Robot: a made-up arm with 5 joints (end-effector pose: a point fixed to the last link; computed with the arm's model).
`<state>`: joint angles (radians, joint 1 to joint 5).
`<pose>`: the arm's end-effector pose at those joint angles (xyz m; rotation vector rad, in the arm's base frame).
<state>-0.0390 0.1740 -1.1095 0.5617 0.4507</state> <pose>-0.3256 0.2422 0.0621 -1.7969 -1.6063 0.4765</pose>
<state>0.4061 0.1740 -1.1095 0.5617 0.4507</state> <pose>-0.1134 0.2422 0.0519 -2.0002 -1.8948 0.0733</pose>
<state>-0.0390 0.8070 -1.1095 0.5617 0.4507</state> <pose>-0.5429 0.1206 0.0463 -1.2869 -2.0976 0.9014</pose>
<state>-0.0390 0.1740 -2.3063 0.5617 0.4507</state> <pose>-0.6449 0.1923 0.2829 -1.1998 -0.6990 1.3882</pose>
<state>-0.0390 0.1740 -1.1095 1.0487 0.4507</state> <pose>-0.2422 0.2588 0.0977 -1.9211 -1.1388 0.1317</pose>
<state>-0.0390 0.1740 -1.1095 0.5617 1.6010</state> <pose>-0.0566 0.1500 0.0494 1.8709 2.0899 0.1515</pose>
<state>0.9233 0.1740 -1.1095 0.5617 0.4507</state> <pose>0.1101 0.2422 0.1553 -2.1669 -2.1857 -0.4890</pose>
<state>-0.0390 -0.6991 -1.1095 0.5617 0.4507</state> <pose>-0.0014 0.1628 0.1210 -2.2113 -0.7697 -0.1275</pose>
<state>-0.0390 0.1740 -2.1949 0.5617 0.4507</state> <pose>-0.6289 0.1943 0.2478 -1.2677 -0.7889 1.3226</pose>
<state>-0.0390 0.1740 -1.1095 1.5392 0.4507</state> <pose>-0.1600 0.2308 0.1307 -1.9488 -0.6529 -0.1945</pose>
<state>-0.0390 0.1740 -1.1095 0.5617 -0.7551</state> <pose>-0.4031 0.3293 0.3350 -1.0637 -0.6160 0.8014</pose>
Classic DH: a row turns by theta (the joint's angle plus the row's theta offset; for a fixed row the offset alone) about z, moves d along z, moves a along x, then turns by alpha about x. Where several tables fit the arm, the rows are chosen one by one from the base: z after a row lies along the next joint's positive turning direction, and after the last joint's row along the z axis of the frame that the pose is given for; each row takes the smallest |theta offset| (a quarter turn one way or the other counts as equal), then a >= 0, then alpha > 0; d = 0 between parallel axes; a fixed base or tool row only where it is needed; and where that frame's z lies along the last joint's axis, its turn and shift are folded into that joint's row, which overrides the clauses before.
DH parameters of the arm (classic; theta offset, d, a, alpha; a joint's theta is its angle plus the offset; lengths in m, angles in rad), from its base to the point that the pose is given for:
base (fixed): 0 0.526 -0.197 1.5708
joint 1: 0.1864 0.0955 -0.1166 -1.7036
joint 2: 0 -0.0971 0.0333 1.7036
joint 3: 1.3844 -0.1733 -0.086 1.5708
joint 4: -0.175 0.1128 0.106 -1.9308
joint 5: 1.5086 -0.1736 -0.0461 -1.7344
tool (fixed): 1.2057 0.2611 0 0

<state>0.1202 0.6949 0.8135 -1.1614 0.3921</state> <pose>0.0065 0.2394 0.4155 0.7346 1.1422 0.2225</pose>
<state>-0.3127 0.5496 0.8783 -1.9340 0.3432</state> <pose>0.0028 0.0640 0.4457 0.6910 0.8616 -0.5230</pose>
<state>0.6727 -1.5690 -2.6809 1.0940 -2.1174</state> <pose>0.0921 -0.2761 0.3969 1.8516 0.4773 -0.0394</pose>
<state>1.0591 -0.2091 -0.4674 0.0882 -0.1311</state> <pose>0.1902 0.2411 0.3838 2.1271 1.9476 0.8549</pose>
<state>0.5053 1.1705 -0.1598 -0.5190 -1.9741</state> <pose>-0.5735 0.0377 0.0102 -1.9028 -1.2112 1.8321</pose>
